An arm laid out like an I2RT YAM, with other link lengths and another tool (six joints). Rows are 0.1 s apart.
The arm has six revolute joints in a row. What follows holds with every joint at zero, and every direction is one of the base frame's.
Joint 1 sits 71.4 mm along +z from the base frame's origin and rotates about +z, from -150 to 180 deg.
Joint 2 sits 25.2 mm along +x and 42.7 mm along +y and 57.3 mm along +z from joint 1 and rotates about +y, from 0 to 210 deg.
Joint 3 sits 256.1 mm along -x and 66.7 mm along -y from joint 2 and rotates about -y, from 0 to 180 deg.
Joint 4 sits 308.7 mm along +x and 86.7 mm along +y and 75.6 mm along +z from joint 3 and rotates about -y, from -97 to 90 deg.
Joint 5 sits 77 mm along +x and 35.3 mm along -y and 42.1 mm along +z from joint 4 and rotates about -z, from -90 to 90 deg.
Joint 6 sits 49.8 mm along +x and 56.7 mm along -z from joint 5 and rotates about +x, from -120 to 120 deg.
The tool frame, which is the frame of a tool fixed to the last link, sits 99 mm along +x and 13 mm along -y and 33 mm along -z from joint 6; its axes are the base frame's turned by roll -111.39, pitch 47.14 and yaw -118.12 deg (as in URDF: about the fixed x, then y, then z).
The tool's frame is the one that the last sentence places.
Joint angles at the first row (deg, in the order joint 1, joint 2, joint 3, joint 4, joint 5, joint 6):
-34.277 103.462 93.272 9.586 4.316 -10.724
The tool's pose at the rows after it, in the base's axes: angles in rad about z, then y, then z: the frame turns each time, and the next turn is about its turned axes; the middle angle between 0 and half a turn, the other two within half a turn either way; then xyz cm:
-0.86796, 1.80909, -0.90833, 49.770, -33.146, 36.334
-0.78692, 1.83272, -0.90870, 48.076, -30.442, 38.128
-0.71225, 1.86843, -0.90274, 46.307, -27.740, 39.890
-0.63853, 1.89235, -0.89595, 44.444, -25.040, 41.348
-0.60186, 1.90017, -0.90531, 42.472, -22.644, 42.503
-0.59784, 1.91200, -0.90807, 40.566, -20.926, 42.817
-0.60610, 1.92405, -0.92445, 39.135, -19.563, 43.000
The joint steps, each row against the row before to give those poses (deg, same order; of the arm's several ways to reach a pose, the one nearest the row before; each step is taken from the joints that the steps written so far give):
0.000 -6.150 -3.866 -3.513 -3.513 -0.001
0.087 -5.891 -2.036 -5.177 -4.571 0.090
0.175 -5.012 -0.270 -6.679 -4.043 0.351
0.176 -4.922 -0.789 -5.454 -3.957 0.088
0.615 -4.921 -1.491 -4.047 -1.590 -0.699
0.615 -4.486 -2.287 -2.901 0.348 -0.091
0.964 -3.167 -1.233 -2.811 1.228 -0.702

